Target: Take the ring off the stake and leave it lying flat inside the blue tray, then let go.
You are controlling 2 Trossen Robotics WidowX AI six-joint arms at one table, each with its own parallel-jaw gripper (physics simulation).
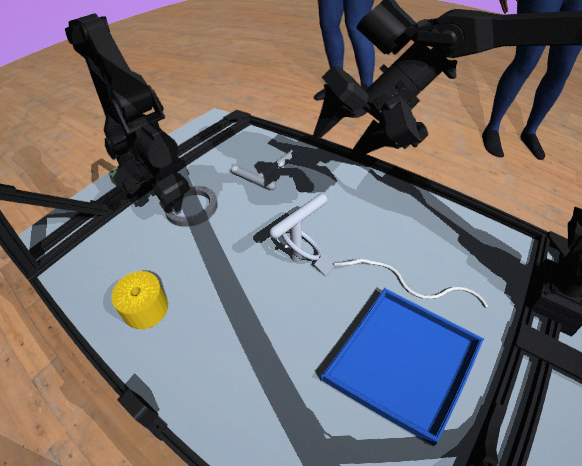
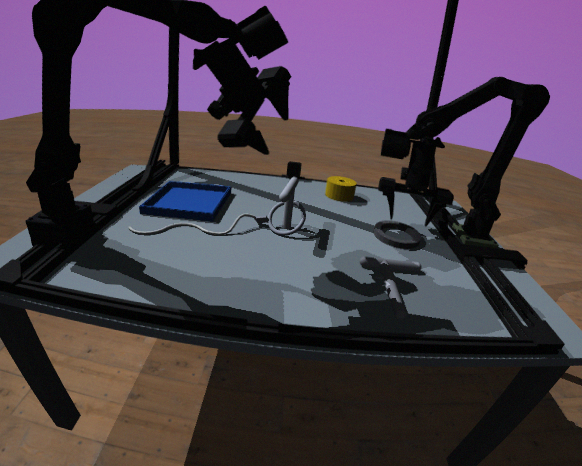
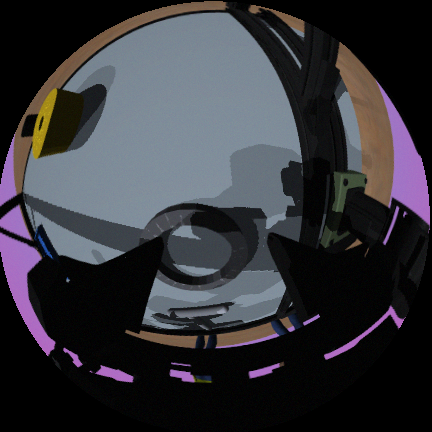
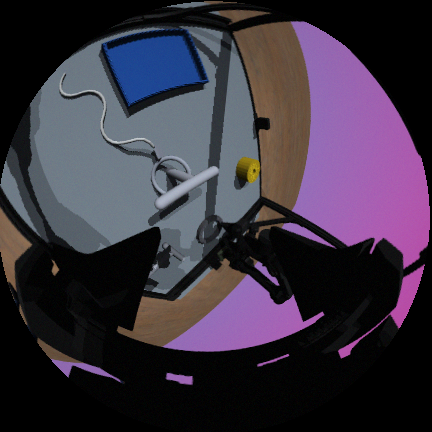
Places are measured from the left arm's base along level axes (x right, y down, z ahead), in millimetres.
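Pixels of known places: left gripper, fingertip midpoint: point(image 2: 408, 222) point(image 3: 215, 240) point(image 4: 221, 230); right gripper, fingertip midpoint: point(image 1: 333, 148) point(image 2: 277, 136) point(image 4: 216, 232); left arm's base, origin of the base link: point(image 2: 475, 233) point(image 3: 351, 209) point(image 4: 226, 251); right arm's base, origin of the base link: point(image 1: 567, 286) point(image 2: 58, 212).
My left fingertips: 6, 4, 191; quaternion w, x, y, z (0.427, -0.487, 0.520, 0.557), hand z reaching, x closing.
Observation:
For each thing: its top centre in the pictures, then the offset to it from my left fingertips, as dx, dy, dz. "spot": a spot on its surface instead.
- small square tab, surface spot: point(image 1: 324, 265) spot: -78, +12, +365
- T-shaped pale stake, middle of its top: point(image 4: 191, 186) point(image 1: 299, 210) point(image 2: 290, 184) -82, -82, +306
- blue tray, middle of its top: point(image 1: 409, 357) point(image 4: 160, 54) point(image 2: 188, 194) point(image 3: 47, 257) -11, +6, +581
- dark grey thick ring, middle of its top: point(image 3: 191, 261) point(image 1: 190, 202) point(image 2: 398, 231) point(image 4: 211, 230) -33, +14, +30
- wavy white cord, surface spot: point(image 1: 400, 275) point(image 4: 101, 119) point(image 2: 202, 228) spot: -152, +22, +484
- yellow cylinder, middle of its top: point(image 1: 135, 291) point(image 2: 342, 180) point(image 4: 253, 171) +196, -21, +175
A pale ring point(image 1: 305, 255) point(image 2: 270, 218) point(image 4: 153, 175) with a small square tab point(image 1: 324, 265) hangs tilted around the post of the T-shaped pale stake point(image 1: 300, 216) point(image 2: 288, 212) point(image 4: 187, 187), below its crossbar. The blue tray point(image 1: 405, 365) point(image 2: 187, 200) point(image 4: 155, 67) is empty. My left gripper point(image 1: 159, 206) point(image 2: 410, 221) point(image 3: 215, 240) is open above a dark grey thick ring point(image 2: 382, 235) point(image 3: 240, 250), with nothing between its fingers. My right gripper point(image 1: 336, 145) point(image 2: 276, 135) is open and empty, high above the table, away from the stake.
A wavy white cord point(image 1: 400, 275) point(image 2: 200, 232) point(image 4: 104, 110) runs from the tab past the tray. A yellow cylinder point(image 1: 142, 305) point(image 2: 341, 190) point(image 3: 65, 122) point(image 4: 246, 170) stands apart from the stake. Grey rod pieces point(image 1: 250, 176) point(image 2: 405, 265) lie near the thick ring.

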